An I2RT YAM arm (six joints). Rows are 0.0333 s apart.
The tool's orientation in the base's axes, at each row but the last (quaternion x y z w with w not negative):
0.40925, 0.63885, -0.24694, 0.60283
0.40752, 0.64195, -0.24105, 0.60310
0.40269, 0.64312, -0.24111, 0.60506
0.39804, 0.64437, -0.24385, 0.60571
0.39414, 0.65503, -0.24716, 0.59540
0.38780, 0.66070, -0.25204, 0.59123
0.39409, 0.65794, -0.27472, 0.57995
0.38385, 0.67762, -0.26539, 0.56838
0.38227, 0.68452, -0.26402, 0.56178
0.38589, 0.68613, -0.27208, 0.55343
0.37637, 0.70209, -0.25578, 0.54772
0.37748, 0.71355, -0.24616, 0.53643
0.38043, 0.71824, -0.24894, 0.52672
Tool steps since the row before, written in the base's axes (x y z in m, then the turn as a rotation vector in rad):
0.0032, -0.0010, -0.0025, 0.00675, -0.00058, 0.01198
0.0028, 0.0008, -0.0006, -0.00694, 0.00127, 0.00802
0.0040, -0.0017, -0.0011, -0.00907, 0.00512, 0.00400
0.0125, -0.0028, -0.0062, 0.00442, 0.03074, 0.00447
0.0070, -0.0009, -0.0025, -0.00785, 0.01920, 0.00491
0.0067, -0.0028, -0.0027, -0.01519, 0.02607, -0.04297
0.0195, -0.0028, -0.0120, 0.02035, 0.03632, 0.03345
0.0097, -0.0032, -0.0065, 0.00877, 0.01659, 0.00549
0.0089, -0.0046, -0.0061, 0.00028, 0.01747, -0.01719
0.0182, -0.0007, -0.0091, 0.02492, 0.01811, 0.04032
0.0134, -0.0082, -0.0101, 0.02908, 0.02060, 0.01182
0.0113, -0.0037, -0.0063, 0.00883, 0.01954, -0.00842
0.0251, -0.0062, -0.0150, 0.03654, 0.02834, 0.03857
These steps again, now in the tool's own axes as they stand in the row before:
0.0024, 0.0016, 0.0030, -0.01136, 0.00736, 0.00249
0.0009, 0.0026, 0.0011, -0.00790, -0.00349, -0.00628
0.0009, 0.0021, 0.0039, -0.00324, -0.00377, -0.00999
0.0061, 0.0075, 0.0105, 0.00255, 0.02167, -0.02255
0.0024, 0.0048, 0.0052, -0.00068, 0.00524, -0.02065
0.0020, 0.0035, 0.0066, 0.04756, -0.00279, -0.02207
0.0109, 0.0137, 0.0151, -0.02585, 0.03979, -0.02451
0.0051, 0.0057, 0.0094, -0.00224, 0.01699, -0.00941
0.0042, 0.0043, 0.0101, 0.02063, 0.00899, -0.00972
0.0070, 0.0142, 0.0127, -0.03718, 0.03290, -0.01046
0.0061, 0.0055, 0.0168, -0.00965, 0.03621, -0.00231
0.0034, 0.0065, 0.0113, 0.01214, 0.01824, -0.00711
0.0085, 0.0160, 0.0238, -0.03412, 0.04784, -0.01315

